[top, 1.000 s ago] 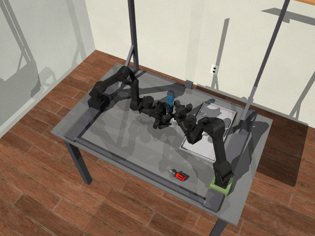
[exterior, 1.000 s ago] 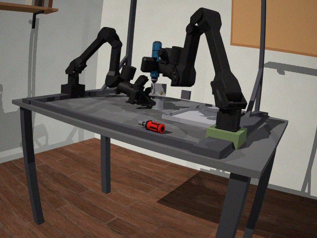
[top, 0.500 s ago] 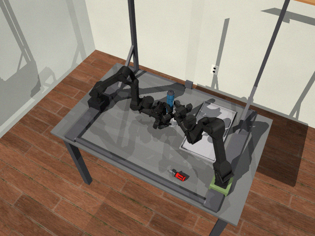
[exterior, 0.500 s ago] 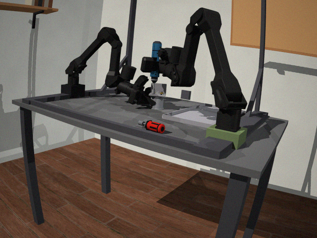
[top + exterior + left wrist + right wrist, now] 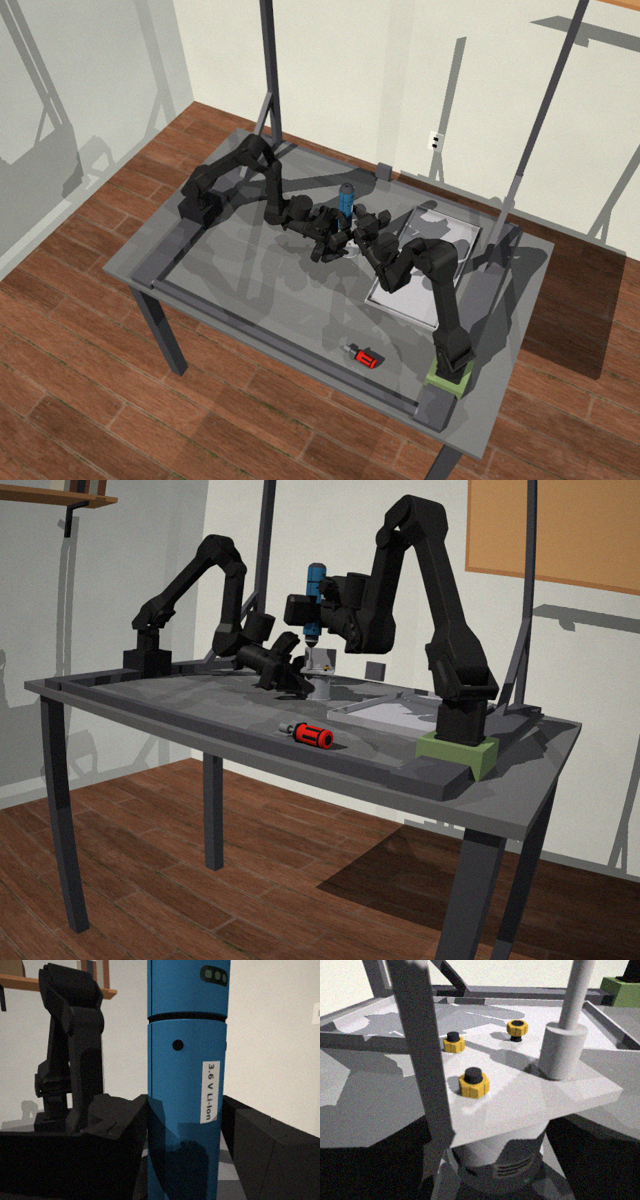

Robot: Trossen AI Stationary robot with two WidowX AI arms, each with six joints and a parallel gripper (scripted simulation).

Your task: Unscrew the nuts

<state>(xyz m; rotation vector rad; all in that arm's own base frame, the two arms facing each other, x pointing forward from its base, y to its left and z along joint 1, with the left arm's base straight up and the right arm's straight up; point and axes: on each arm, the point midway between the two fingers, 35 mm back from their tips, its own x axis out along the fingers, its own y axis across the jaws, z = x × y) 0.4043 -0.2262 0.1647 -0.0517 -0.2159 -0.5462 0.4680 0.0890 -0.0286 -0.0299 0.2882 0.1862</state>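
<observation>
Now: right hand 10 mm past the joint module and 30 mm to the right of it. Also, from my right hand: shallow white tray (110 mm behind, 250 mm to the left, 30 mm below); then white L-shaped bracket (10 mm behind, 30 mm to the left, 40 mm above); then red-handled tool (270 mm ahead, 270 mm to the left, 20 mm below).
</observation>
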